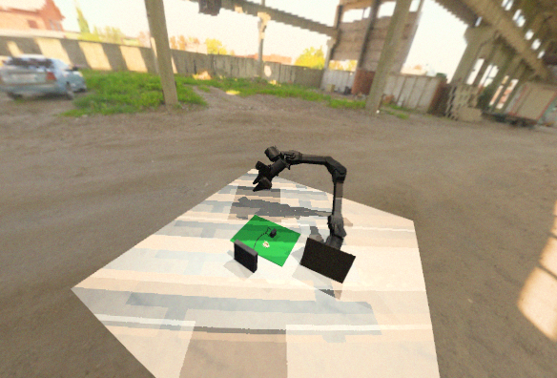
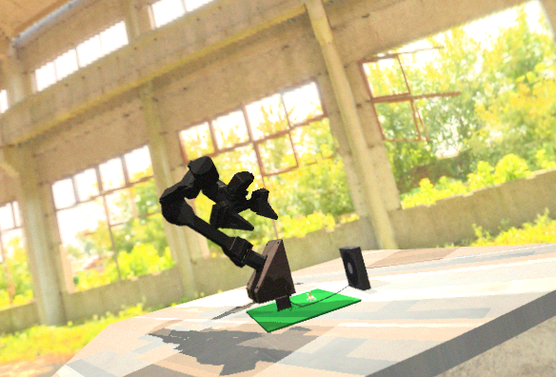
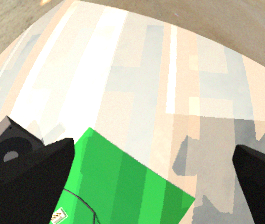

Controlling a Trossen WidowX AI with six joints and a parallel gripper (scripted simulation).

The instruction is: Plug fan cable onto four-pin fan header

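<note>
My gripper tip is now 220 mm above the dark plug, 150 mm past it and 50 mm to the right of it. Round my gripper tip: black fan 260 mm to the left, 180 mm below, 110 mm behind; green board 250 mm below, 130 mm behind, 80 mm to the left.
</note>
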